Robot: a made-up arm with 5 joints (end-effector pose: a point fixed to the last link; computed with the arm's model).
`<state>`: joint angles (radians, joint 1 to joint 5).
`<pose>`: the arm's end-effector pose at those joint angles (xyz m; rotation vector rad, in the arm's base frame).
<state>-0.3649 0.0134 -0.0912 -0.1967 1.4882</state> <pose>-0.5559 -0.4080 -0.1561 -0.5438 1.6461 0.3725</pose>
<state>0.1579 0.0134 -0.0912 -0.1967 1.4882</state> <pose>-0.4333 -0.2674 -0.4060 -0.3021 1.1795 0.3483</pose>
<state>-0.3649 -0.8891 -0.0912 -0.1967 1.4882</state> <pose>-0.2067 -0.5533 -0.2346 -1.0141 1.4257 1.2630</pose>
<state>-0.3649 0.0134 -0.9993 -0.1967 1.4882</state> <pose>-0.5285 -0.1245 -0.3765 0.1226 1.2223 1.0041</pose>
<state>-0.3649 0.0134 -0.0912 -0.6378 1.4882</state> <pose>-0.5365 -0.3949 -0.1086 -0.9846 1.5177 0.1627</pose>
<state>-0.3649 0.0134 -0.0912 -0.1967 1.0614</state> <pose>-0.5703 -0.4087 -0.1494 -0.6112 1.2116 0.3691</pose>
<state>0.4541 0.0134 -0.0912 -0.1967 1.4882</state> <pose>-0.3146 -0.1715 -0.4975 -0.1703 0.9131 0.3288</pose>
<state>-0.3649 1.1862 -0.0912 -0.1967 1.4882</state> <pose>-0.6485 0.0684 -0.2246 0.1279 1.5494 -0.7573</pose>
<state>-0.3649 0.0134 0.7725 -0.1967 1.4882</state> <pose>-0.5573 -0.4169 0.1875 -1.1694 1.8482 -0.3541</pose>
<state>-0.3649 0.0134 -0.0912 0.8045 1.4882</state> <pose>-0.6208 -0.3607 -0.2397 0.5197 1.7126 0.7935</pose>
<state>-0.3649 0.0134 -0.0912 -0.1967 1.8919</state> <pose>-0.5457 -0.4091 -0.1672 -0.4551 2.0550 0.3641</pose>
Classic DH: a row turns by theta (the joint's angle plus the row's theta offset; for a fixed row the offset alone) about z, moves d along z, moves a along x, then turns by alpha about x. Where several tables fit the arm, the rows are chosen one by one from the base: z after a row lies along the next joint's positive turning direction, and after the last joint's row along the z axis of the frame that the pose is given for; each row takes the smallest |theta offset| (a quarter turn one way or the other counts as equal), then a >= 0, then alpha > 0; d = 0 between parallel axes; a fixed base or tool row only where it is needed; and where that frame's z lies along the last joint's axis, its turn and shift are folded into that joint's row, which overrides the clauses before.
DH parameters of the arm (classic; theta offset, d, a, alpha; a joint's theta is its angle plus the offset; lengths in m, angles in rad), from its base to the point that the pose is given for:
base (fixed): 0.5412 0.0671 -0.1187 1.7963
joint 1: 0 -0.0381 -0.0189 1.3453
joint 2: -0.8337 0.0657 -0.0244 1.2943
joint 3: -0.9227 0.3338 -0.3015 -2.4748
joint 4: 0.7327 -0.0787 -0.0687 1.2487
joint 5: 1.3062 -0.1291 -0.0308 1.1493
tool (fixed): 0.1441 0.0236 0 0

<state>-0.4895 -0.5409 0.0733 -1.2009 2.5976</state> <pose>-0.2952 -0.5138 -0.0084 -1.6737 2.0156 -0.4423</pose>
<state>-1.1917 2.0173 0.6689 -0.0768 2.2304</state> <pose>-0.5820 0.3204 -0.0327 0.8900 1.5316 -2.4549</pose>
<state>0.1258 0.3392 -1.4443 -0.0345 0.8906</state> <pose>-0.2275 0.2870 -0.4495 0.7305 -0.1331 0.7175</pose>
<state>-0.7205 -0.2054 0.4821 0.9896 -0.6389</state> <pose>-0.5793 -0.5505 0.1913 -0.4645 0.2338 -0.0029</pose>
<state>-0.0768 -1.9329 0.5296 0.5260 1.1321</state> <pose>0.3485 -0.3482 -0.2093 -1.2889 0.7780 1.8126</pose>
